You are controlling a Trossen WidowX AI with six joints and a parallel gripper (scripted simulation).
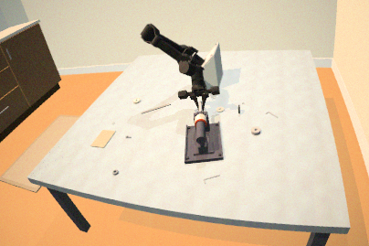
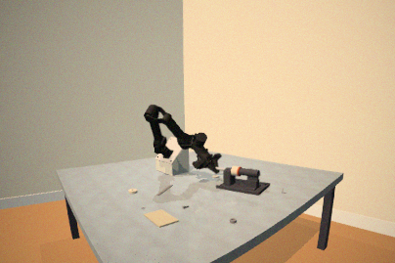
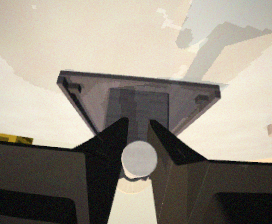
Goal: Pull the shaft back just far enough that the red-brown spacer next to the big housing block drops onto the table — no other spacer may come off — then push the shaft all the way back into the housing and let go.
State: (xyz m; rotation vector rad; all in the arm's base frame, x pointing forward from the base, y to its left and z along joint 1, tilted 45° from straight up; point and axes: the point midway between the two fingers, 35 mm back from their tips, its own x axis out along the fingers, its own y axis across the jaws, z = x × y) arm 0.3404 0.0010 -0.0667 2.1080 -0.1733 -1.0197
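My gripper tip is 100 mm short of the pale spacer, 20 mm to the right of it and 20 mm below it. Also, from my gripper tip: tan card (460 mm to the right, 140 mm ahead, 50 mm below); then thin rod (270 mm to the right, 100 mm behind, 50 mm below); then white spacer (110 mm ahead, 20 mm to the left, 20 mm above).
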